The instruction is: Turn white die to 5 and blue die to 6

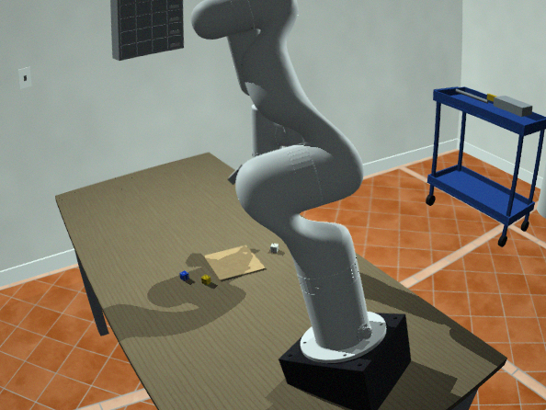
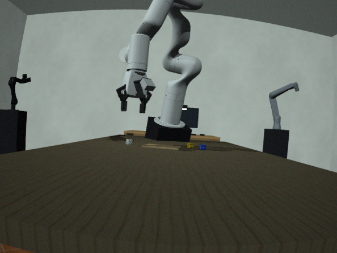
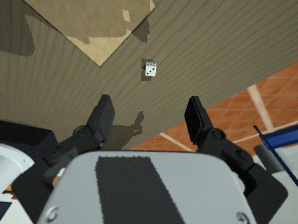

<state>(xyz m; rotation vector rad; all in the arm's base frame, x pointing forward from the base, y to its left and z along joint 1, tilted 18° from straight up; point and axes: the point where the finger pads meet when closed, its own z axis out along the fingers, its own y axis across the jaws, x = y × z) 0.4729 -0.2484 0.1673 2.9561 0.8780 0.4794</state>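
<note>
My hand is 1 cm past the white die, 1 cm to the left of it and 13 cm above it. From my hand the other things lie so: tan mat 2 cm ahead, 12 cm to the left, 14 cm below; then yellow die 1 cm behind, 25 cm to the left, 13 cm below; then blue die 5 cm ahead, 28 cm to the left, 13 cm below.
</note>
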